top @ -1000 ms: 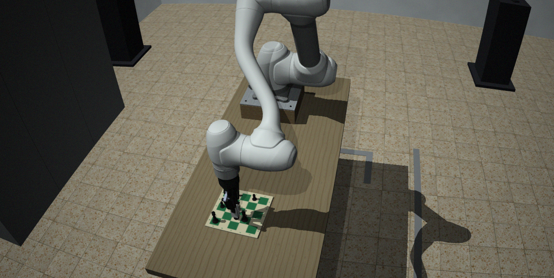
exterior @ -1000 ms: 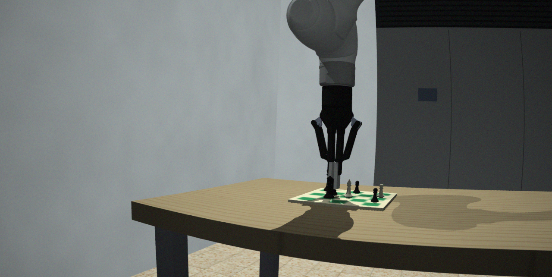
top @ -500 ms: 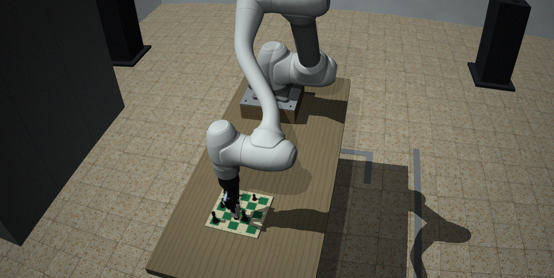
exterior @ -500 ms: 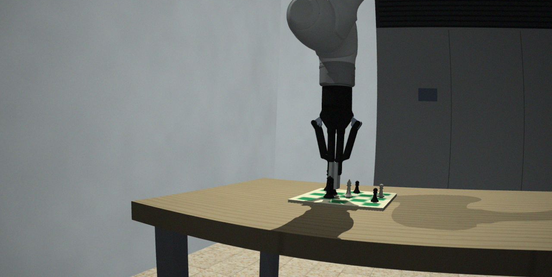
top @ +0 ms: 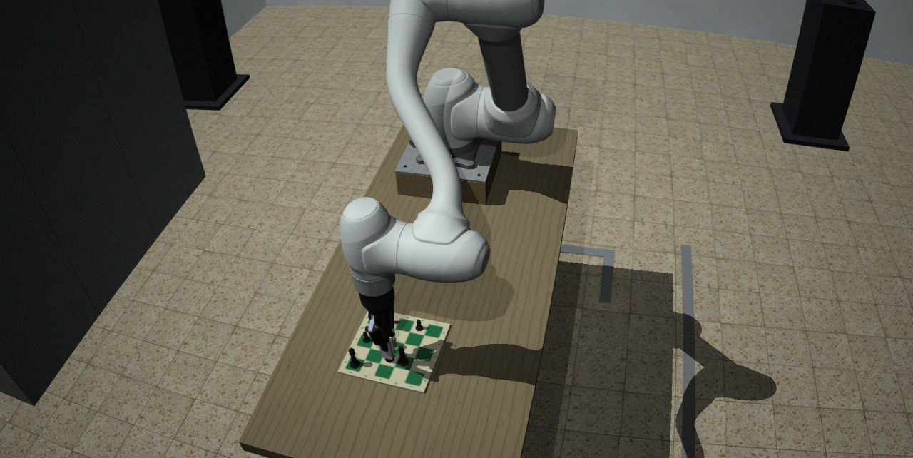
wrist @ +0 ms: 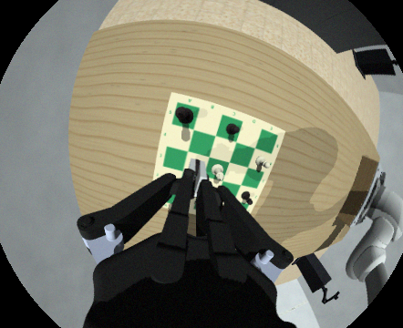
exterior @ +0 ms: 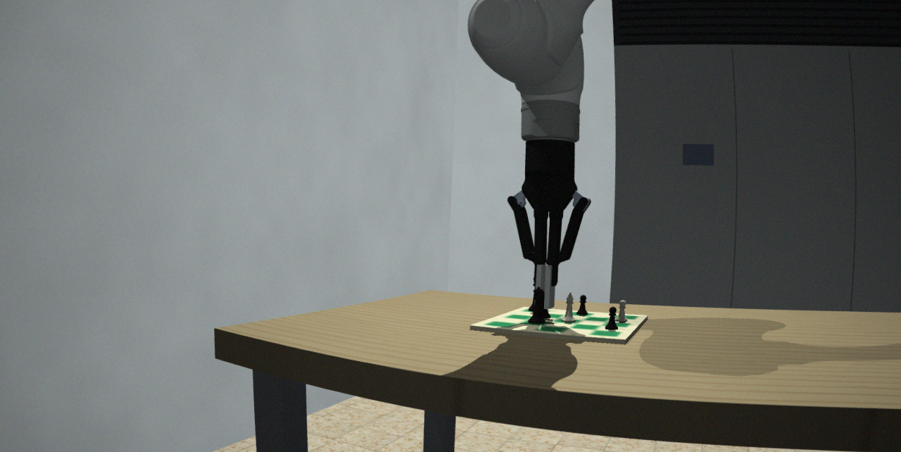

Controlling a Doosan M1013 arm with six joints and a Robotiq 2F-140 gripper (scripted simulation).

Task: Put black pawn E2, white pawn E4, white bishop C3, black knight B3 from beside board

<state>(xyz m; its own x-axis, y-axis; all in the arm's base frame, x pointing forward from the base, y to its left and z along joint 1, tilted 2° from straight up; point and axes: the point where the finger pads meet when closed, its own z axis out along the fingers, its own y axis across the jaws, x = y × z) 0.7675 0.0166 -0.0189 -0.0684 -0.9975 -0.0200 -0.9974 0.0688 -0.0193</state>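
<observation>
My gripper is now 30 mm above the black knight. The rest, counted from my hand: white bishop (40 mm behind, 30 mm below); white pawn (120 mm behind, 40 mm below, 30 mm to the right); green-and-cream chessboard (50 mm below, 40 mm behind).
</observation>
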